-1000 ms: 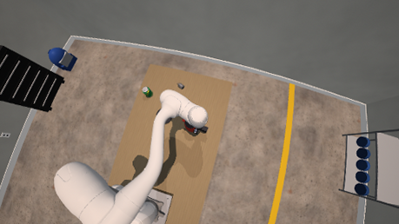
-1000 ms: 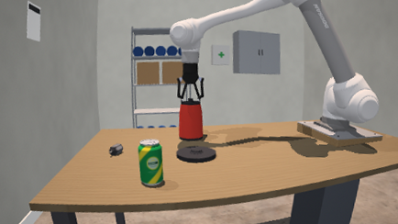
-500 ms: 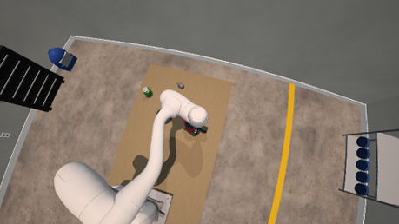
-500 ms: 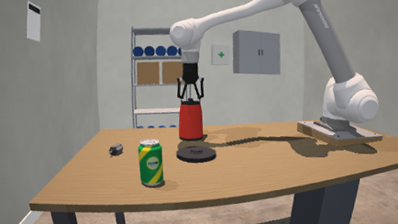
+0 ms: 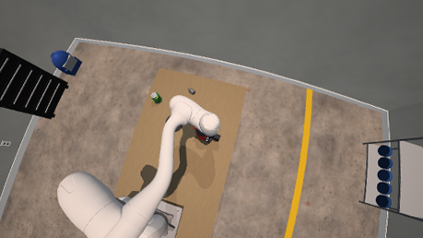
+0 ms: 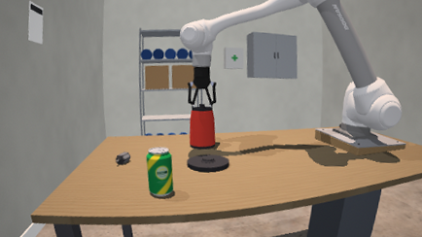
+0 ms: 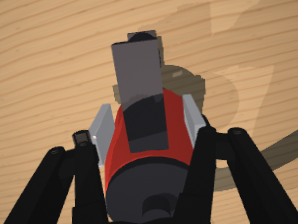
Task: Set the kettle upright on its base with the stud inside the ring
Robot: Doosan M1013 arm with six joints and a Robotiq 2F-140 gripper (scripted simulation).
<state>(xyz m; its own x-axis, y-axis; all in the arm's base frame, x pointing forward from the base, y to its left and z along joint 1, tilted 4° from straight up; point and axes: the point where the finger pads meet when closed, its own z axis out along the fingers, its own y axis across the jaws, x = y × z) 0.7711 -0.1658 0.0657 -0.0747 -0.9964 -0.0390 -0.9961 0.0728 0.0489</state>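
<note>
Right now the red kettle is 3 cm to the left of my hand and 5 cm below it. Round my hand: yellow can 16 cm ahead, 55 cm to the left, 9 cm below; small dark object 33 cm ahead, 30 cm to the left, 13 cm below; round black base 1 cm ahead, 33 cm to the left, 14 cm below.
</note>
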